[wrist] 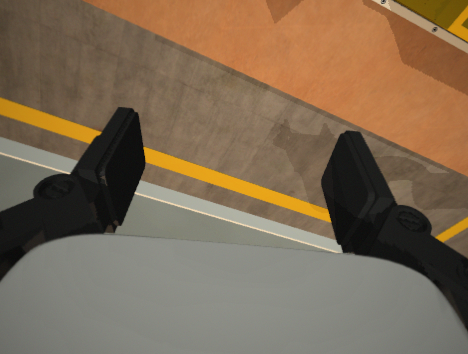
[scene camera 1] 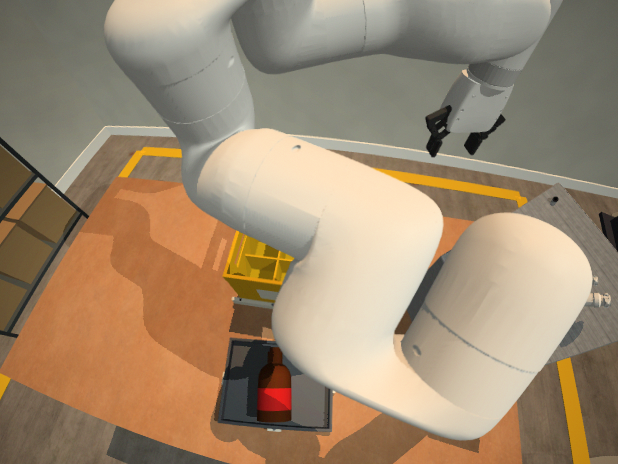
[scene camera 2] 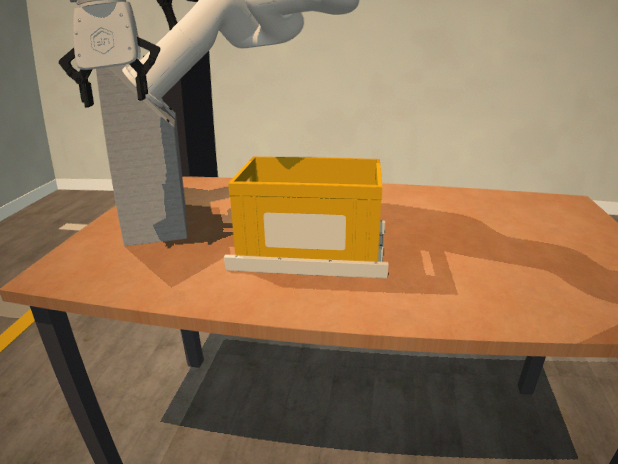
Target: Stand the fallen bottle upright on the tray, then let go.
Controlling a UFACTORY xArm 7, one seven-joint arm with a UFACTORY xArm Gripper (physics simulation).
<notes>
In view: the gripper (scene camera 2: 115, 103), a brown bottle (scene camera 1: 274, 381) and a pale strip (scene camera 2: 368, 269).
The gripper shows as well in the wrist view (wrist: 237, 146) and in scene camera 1 (scene camera 1: 449, 151). The wrist view misses the brown bottle: it is out of frame.
</notes>
